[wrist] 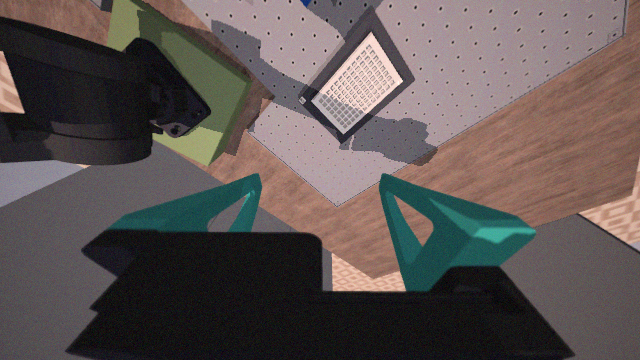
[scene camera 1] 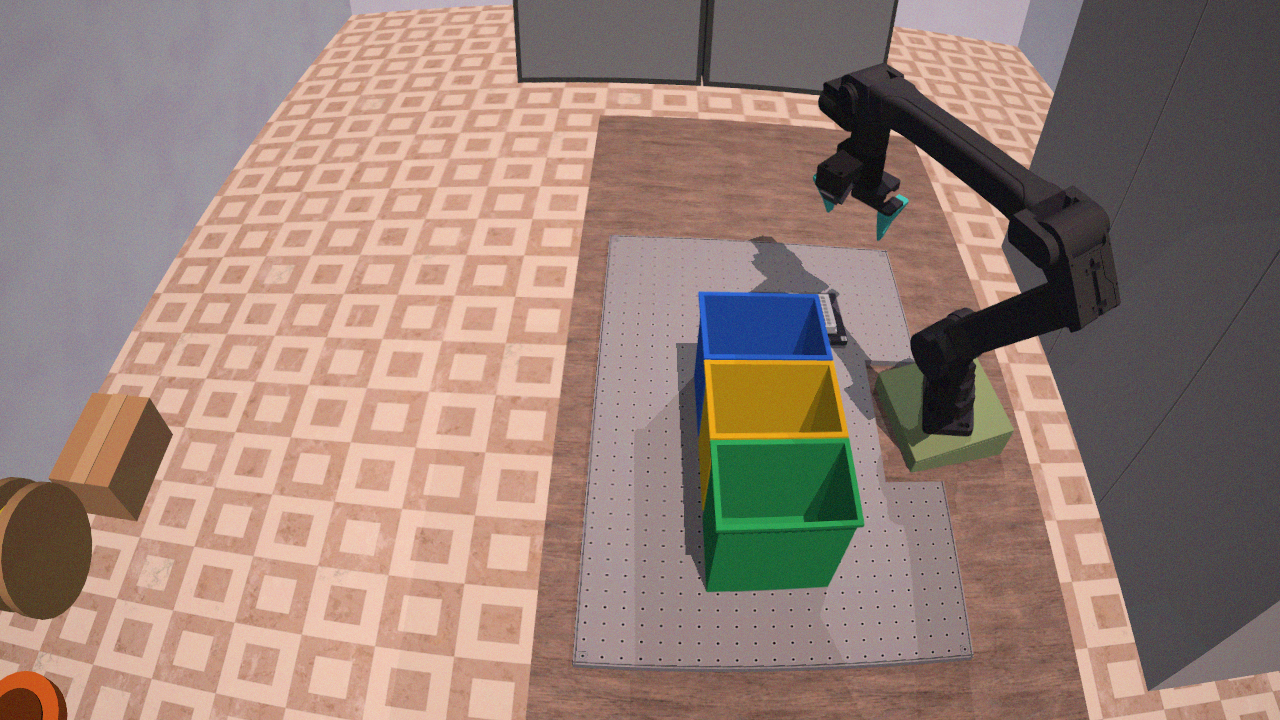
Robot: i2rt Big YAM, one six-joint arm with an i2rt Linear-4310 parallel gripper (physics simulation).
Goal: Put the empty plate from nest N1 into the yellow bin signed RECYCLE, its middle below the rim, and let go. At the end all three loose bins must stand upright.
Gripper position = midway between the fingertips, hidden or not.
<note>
In view: the gripper point(scene camera 1: 854, 224), a white gridded plate point(wrist: 367, 76), a blue bin point(scene camera 1: 733, 325), a yellow bin point(scene camera 1: 744, 399), a green bin point(scene camera 1: 779, 514) and a dark nest point(wrist: 387, 45).
The gripper is seen too in the wrist view point(wrist: 320, 180). The wrist view misses the yellow bin: it is out of frame. The wrist view misses the green bin: it is out of frame.
</note>
